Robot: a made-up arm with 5 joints. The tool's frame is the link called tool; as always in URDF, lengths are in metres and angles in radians. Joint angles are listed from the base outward.
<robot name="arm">
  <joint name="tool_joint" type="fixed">
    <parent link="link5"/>
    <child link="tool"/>
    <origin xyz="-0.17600 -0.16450 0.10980" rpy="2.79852 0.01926 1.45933"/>
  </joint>
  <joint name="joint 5" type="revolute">
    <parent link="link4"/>
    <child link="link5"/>
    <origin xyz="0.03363 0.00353 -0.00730" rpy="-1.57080 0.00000 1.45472"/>
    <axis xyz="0 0 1"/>
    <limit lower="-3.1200" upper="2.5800"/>
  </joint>
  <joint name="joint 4" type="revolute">
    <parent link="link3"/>
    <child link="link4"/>
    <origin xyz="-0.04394 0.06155 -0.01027" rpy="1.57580 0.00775 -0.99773"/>
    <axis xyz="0 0 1"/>
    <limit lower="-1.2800" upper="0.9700"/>
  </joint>
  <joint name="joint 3" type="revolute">
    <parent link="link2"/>
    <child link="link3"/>
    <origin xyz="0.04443 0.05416 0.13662" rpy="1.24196 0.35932 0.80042"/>
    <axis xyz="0 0 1"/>
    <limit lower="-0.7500" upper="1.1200"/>
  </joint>
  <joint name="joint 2" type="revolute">
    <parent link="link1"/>
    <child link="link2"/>
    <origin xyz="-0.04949 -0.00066 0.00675" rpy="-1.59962 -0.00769 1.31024"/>
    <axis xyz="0 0 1"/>
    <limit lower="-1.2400" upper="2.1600"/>
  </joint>
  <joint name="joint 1" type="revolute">
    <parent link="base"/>
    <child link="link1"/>
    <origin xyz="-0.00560 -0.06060 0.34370" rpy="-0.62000 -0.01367 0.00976"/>
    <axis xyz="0 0 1"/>
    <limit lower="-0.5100" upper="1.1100"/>
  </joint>
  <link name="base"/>
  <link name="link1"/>
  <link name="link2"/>
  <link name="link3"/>
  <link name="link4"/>
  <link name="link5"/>
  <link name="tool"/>
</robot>
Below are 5 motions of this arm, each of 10 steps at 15 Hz.
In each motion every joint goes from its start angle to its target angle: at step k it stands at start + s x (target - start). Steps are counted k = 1, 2, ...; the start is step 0. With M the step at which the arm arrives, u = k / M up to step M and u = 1 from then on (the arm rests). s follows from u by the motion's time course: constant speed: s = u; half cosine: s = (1 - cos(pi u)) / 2; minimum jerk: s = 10 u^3 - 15 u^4 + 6 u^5.
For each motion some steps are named. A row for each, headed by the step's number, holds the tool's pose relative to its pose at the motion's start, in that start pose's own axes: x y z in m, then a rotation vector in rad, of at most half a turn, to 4 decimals.
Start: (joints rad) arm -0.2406 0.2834 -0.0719 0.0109 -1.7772
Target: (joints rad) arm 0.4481 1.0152 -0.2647 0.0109 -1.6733
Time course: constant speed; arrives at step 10
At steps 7, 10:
7: -0.1887 0.1764 0.1738 0.1370 0.5948 -0.3749
10: -0.2208 0.2286 0.2959 0.1298 0.8925 -0.4969

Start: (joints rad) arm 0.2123 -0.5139 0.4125 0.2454 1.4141
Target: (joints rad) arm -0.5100 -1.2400 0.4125 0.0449 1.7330
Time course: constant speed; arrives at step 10
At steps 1, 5, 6, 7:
1: -0.0005 0.0186 0.0051 0.0918 -0.0119 0.0058
5: 0.0000 0.0913 0.0411 0.4558 -0.0624 0.0115
6: 0.0009 0.1083 0.0539 0.5455 -0.0760 0.0085
7: 0.0021 0.1245 0.0681 0.6344 -0.0901 0.0036

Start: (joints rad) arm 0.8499 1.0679 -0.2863 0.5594 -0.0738
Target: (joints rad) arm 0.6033 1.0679 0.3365 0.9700 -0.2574
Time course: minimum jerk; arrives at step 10
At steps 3, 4, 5, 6, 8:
3: -0.0030 -0.0134 0.0220 -0.0065 0.0723 0.1160
4: -0.0010 -0.0269 0.0415 -0.0104 0.1331 0.2328
5: 0.0074 -0.0428 0.0622 -0.0124 0.1949 0.3788
6: 0.0217 -0.0575 0.0800 -0.0118 0.2451 0.5323
8: 0.0511 -0.0739 0.0999 -0.0069 0.2956 0.7614

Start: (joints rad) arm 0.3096 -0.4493 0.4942 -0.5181 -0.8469
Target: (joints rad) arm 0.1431 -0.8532 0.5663 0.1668 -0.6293
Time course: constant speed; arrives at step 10
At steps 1, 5, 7, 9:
1: 0.0027 -0.0119 0.0181 -0.0477 0.0605 0.0375
5: 0.0283 -0.0519 0.0982 -0.2799 0.2788 0.1781
7: 0.0488 -0.0641 0.1414 -0.4189 0.3723 0.2414
9: 0.0727 -0.0692 0.1852 -0.5717 0.4541 0.2992

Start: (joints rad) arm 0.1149 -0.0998 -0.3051 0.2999 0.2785
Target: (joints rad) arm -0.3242 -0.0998 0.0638 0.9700 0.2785
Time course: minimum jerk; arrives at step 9
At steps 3, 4, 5, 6, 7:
3: 0.0049 0.0057 0.0253 -0.0786 0.0166 -0.0151
4: 0.0104 0.0094 0.0488 -0.1470 0.0302 -0.0217
5: 0.0179 0.0119 0.0758 -0.2210 0.0427 -0.0220
6: 0.0259 0.0125 0.1006 -0.2864 0.0506 -0.0166
7: 0.0323 0.0121 0.1186 -0.3323 0.0537 -0.0098

